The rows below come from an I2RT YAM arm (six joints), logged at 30 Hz.
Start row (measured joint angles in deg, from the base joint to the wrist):
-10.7, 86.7, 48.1, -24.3, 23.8, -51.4
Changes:
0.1, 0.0, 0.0, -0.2, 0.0, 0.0
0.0, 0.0, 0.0, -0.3, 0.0, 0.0
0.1, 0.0, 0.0, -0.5, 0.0, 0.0
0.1, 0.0, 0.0, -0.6, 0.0, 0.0
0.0, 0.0, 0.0, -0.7, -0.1, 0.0
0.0, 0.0, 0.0, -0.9, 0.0, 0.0
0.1, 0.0, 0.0, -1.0, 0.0, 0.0
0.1, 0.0, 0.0, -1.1, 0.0, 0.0
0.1, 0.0, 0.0, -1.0, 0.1, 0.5
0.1, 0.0, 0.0, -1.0, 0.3, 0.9
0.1, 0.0, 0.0, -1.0, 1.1, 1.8
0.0, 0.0, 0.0, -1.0, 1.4, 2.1
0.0, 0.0, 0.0, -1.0, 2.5, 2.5
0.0, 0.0, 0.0, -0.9, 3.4, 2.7
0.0, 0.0, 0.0, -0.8, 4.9, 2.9
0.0, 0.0, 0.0, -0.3, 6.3, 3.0
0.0, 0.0, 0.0, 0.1, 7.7, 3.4
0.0, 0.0, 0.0, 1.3, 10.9, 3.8
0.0, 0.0, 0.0, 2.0, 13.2, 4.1
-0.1, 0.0, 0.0, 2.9, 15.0, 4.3
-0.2, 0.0, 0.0, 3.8, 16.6, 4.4
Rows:
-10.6, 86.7, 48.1, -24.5, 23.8, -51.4
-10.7, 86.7, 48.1, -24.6, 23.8, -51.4
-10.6, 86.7, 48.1, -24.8, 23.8, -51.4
-10.6, 86.7, 48.1, -24.9, 23.8, -51.4
-10.7, 86.7, 48.1, -25.0, 23.7, -51.4
-10.7, 86.7, 48.1, -25.2, 23.8, -51.4
-10.6, 86.7, 48.1, -25.3, 23.8, -51.4
-10.6, 86.7, 48.1, -25.4, 23.8, -51.4
-10.6, 86.7, 48.1, -25.3, 23.9, -50.9
-10.6, 86.7, 48.1, -25.3, 24.1, -50.5
-10.6, 86.7, 48.1, -25.3, 24.9, -49.6
-10.7, 86.7, 48.1, -25.3, 25.2, -49.3
-10.7, 86.7, 48.1, -25.3, 26.3, -48.9
-10.7, 86.7, 48.1, -25.2, 27.2, -48.7
-10.7, 86.7, 48.1, -25.1, 28.7, -48.5
-10.7, 86.7, 48.1, -24.6, 30.1, -48.4
-10.7, 86.7, 48.1, -24.2, 31.5, -48.0
-10.7, 86.7, 48.1, -23.0, 34.7, -47.6
-10.7, 86.7, 48.1, -22.3, 37.0, -47.3
-10.8, 86.7, 48.1, -21.4, 38.8, -47.1
-10.9, 86.7, 48.1, -20.5, 40.4, -47.0

